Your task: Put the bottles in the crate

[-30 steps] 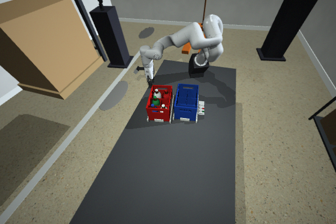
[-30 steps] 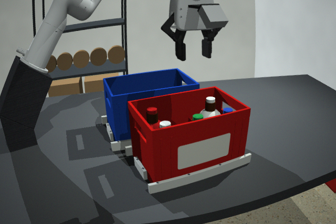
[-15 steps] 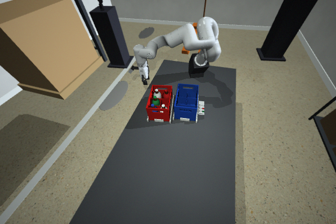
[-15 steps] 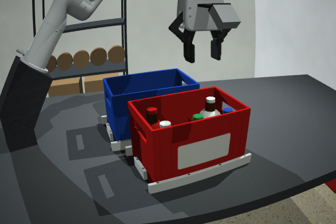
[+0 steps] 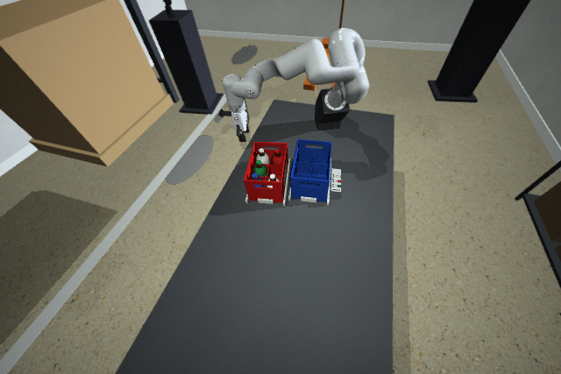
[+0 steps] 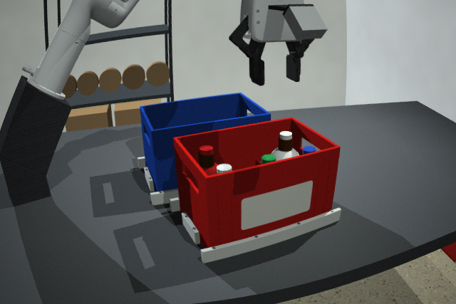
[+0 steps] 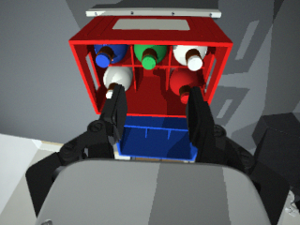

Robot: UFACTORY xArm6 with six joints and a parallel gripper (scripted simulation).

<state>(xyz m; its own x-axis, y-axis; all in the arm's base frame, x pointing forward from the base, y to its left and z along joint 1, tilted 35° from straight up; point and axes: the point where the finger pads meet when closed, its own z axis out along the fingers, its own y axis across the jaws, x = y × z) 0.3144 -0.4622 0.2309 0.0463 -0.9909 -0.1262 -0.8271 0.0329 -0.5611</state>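
Right now the green-capped bottle is 25 cm below my hand, 5 cm to the left of it and 1 cm ahead of it. Also, from my hand: red-capped bottle 25 cm below, 14 cm to the left, 8 cm behind; then blue-capped bottle 25 cm below, 10 cm ahead, 5 cm to the left; then red crate 25 cm below, 10 cm to the left, 1 cm ahead.
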